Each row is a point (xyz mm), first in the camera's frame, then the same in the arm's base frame.
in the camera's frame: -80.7 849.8 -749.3
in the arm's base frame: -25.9 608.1 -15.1
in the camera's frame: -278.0 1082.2 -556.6
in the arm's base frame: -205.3 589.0 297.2
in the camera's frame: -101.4 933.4 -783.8
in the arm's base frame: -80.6 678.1 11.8
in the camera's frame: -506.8 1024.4 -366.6
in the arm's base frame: -328.8 346.5 430.3
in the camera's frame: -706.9 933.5 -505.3
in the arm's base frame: -528.0 265.9 284.1
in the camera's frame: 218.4 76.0 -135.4
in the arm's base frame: 675.9 -148.1 -44.1
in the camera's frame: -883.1 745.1 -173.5
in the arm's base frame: -518.2 -123.5 441.8
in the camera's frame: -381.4 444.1 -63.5
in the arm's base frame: 55.9 -180.9 295.0
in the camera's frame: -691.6 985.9 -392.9
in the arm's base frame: -491.6 251.4 402.8
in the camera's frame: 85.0 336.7 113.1
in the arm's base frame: 564.2 -148.0 323.4
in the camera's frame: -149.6 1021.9 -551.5
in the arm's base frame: -71.1 598.7 252.0
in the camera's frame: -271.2 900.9 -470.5
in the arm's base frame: -117.0 414.6 251.2
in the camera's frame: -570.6 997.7 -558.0
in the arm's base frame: -442.7 400.1 270.4
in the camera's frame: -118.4 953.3 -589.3
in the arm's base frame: -35.9 582.4 177.2
